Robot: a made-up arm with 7 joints.
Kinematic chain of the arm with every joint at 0, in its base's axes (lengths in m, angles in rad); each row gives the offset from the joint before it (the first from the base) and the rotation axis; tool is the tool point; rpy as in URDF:
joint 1: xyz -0.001 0 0.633 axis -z
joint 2: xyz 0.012 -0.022 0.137 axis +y
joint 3: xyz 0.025 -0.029 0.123 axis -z
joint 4: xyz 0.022 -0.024 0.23 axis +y
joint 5: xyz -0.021 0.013 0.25 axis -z
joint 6: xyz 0.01 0 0.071 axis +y
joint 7: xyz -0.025 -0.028 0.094 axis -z
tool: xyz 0.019 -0.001 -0.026 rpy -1.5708 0 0
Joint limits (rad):
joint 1: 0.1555..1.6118
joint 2: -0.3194..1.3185
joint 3: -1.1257..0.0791
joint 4: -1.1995..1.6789
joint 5: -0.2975..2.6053
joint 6: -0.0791..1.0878
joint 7: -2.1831..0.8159
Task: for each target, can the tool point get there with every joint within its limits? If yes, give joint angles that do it. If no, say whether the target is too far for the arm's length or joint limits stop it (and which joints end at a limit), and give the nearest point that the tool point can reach.
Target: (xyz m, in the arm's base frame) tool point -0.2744 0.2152 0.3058
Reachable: no: joint limits stop it (at a limit: joint 1, joint 2, joint 3, joint 4, joint 5, joint 6, joint 7) | nearest point -0.1294 -0.3595 0.4486 | short by 0.610 m
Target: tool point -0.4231 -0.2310 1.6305
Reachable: no: too far | nearest point -0.2847 -0.1485 1.4287 | short by 0.258 m
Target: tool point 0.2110 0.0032 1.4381
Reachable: yes | joints 0.4347 -0.1898 -0.5345 0.8932 1.3058 0.3066 -1.7446
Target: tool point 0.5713 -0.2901 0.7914
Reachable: yes | joints 0.5182 0.8582 -0.3391 1.3769 2.1499 0.8070 -0.5534
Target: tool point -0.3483 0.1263 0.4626
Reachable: no: joint limits stop it (at a limit: joint 1, joint 2, joint 3, joint 4, joint 6) | nearest point -0.1422 -0.3637 0.4507 | short by 0.532 m
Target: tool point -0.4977 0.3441 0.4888
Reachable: no: joint limits stop it (at a limit: joint 2, joint 4, joint 6, joint 7) | nearest point -0.3546 0.2450 1.0414 | short by 0.579 m
